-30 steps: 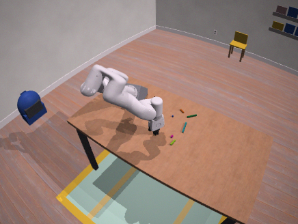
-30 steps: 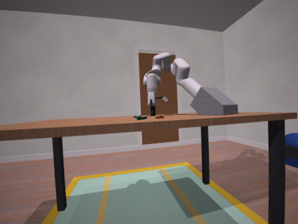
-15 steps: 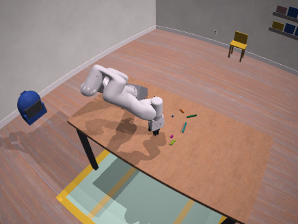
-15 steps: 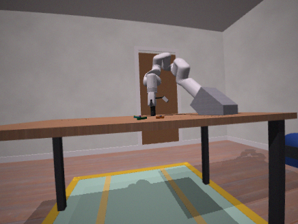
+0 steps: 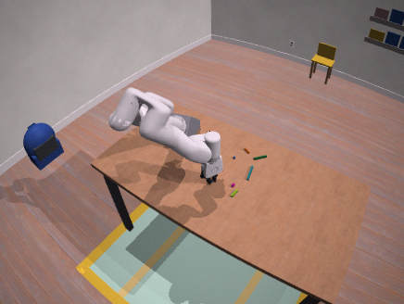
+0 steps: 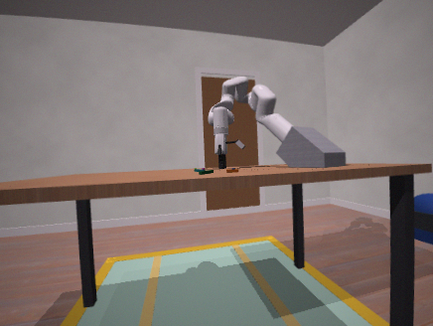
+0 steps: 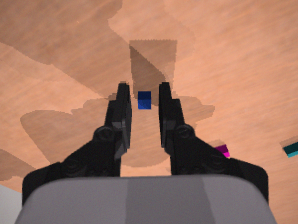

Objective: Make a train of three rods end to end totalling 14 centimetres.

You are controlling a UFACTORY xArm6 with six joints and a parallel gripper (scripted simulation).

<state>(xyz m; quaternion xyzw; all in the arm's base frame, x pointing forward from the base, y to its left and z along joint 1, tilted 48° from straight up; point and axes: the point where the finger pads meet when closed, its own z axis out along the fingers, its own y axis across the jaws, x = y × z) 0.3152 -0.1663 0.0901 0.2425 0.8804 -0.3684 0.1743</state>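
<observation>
The lime rod lies 140 mm ahead of my hand, 20 mm to the right of it and 20 mm below it. Round my hand: turquoise rod (160 mm ahead, 140 mm to the left, 20 mm below); orange rod (90 mm ahead, 290 mm to the left, 20 mm below); magenta rod (110 mm ahead, 20 mm to the left, 20 mm below).
</observation>
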